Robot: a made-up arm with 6 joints.
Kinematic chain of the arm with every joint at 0, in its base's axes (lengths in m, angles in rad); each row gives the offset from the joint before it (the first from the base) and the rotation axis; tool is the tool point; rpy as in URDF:
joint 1: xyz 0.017 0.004 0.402 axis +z
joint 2: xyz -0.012 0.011 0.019 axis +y
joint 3: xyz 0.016 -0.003 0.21 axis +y
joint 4: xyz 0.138 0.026 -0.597 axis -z
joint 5: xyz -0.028 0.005 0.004 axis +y
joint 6: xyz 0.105 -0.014 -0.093 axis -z
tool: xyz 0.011 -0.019 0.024 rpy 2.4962 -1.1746 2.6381
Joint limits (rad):
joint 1: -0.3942..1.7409
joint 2: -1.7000..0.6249
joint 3: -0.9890..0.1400
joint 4: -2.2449..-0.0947
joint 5: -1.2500..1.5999
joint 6: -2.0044..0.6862
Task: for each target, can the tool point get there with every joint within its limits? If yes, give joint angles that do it. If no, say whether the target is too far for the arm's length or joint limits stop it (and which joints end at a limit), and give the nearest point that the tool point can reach.
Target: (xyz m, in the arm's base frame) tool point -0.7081 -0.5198 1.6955
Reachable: no: too far | nearest point -0.1276 -0.1005 1.0858 | short by 0.941 m
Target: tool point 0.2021 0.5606 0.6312
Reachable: yes | joints 1.2448 -0.7859 -0.6424 -0.9997 0.9212 0.3629
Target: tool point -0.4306 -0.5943 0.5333
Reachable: no: joint limits stop it (at a limit: joint 2, joint 3, joint 4, joint 5, joint 6) | nearest point -0.1876 -0.2695 0.0450 | short by 0.635 m
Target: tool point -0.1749 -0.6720 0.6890
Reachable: no: joint limits stop it (at a limit: joint 2, joint 3, joint 5) | nearest point -0.0389 -0.1929 0.9443 | short by 0.560 m
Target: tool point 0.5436 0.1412 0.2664
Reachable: yes | joints 0.2790 -0.5944 -0.3582 -0.9607 1.2654 -1.3639
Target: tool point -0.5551 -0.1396 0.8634
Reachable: no: joint limits stop it (at a limit: joint 2, joint 3) | nearest point -0.1854 -0.0468 0.9574 | short by 0.393 m
